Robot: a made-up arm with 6 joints. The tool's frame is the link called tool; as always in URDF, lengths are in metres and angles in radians.
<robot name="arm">
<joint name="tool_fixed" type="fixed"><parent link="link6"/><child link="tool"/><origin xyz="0 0 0" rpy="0 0 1.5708"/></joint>
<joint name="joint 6" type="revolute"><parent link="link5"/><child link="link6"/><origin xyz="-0.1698 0 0" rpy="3.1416 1.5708 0"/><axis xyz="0 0 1"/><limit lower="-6.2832" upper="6.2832"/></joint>
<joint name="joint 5" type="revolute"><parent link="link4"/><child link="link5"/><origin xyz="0 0 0" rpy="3.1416 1.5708 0"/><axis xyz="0 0 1"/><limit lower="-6.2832" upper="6.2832"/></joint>
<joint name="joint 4" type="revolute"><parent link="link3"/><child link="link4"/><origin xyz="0 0.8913 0" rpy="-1.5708 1.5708 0"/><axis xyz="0 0 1"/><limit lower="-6.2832" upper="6.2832"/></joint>
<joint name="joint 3" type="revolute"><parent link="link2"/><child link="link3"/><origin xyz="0 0.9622 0" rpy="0 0 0"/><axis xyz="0 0 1"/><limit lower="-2.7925" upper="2.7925"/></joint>
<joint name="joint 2" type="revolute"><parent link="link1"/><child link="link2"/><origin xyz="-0.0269 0 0" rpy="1.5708 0 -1.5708"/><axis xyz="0 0 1"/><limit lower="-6.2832" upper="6.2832"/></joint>
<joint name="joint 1" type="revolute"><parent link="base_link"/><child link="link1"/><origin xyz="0 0 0.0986" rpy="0 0 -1.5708"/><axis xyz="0 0 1"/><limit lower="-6.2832" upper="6.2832"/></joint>
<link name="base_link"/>
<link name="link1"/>
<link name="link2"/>
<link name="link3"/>
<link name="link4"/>
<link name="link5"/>
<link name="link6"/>
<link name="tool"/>
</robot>
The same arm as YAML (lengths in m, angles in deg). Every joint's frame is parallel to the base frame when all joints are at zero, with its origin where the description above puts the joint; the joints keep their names.
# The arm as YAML. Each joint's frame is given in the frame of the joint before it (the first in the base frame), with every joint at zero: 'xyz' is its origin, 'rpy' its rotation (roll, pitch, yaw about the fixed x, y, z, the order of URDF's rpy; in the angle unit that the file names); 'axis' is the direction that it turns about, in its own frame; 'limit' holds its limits. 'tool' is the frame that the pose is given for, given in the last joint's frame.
units:
  length: m
  angle: deg
joints:
  - name: joint 1
    type: revolute
    origin:
      xyz: [0.0, 0.0, 0.0986]
      rpy: [0.0, 0.0, 0.0]
    axis: [0.0, 0.0, 1.0]
    limit:
      lower: -360.0
      upper: 360.0
  - name: joint 2
    type: revolute
    origin:
      xyz: [0.0, 0.0269, 0.0]
      rpy: [0.0, 0.0, 0.0]
    axis: [0.0, 1.0, 0.0]
    limit:
      lower: -360.0
      upper: 360.0
  - name: joint 3
    type: revolute
    origin:
      xyz: [0.0, 0.0, 0.9622]
      rpy: [0.0, 0.0, 0.0]
    axis: [0.0, 1.0, 0.0]
    limit:
      lower: -160.0
      upper: 160.0
  - name: joint 4
    type: revolute
    origin:
      xyz: [0.0, 0.0, 0.8913]
      rpy: [0.0, 0.0, 0.0]
    axis: [0.0, 0.0, 1.0]
    limit:
      lower: -360.0
      upper: 360.0
  - name: joint 5
    type: revolute
    origin:
      xyz: [0.0, 0.0, 0.0]
      rpy: [0.0, 0.0, 0.0]
    axis: [0.0, 1.0, 0.0]
    limit:
      lower: -360.0
      upper: 360.0
  - name: joint 6
    type: revolute
    origin:
      xyz: [0.0, 0.0, 0.1698]
      rpy: [0.0, 0.0, 0.0]
    axis: [0.0, 0.0, 1.0]
    limit:
      lower: -360.0
      upper: 360.0
tool:
  origin:
    xyz: [0.0, 0.0, 0.0]
    rpy: [0.0, 0.0, 0.0]

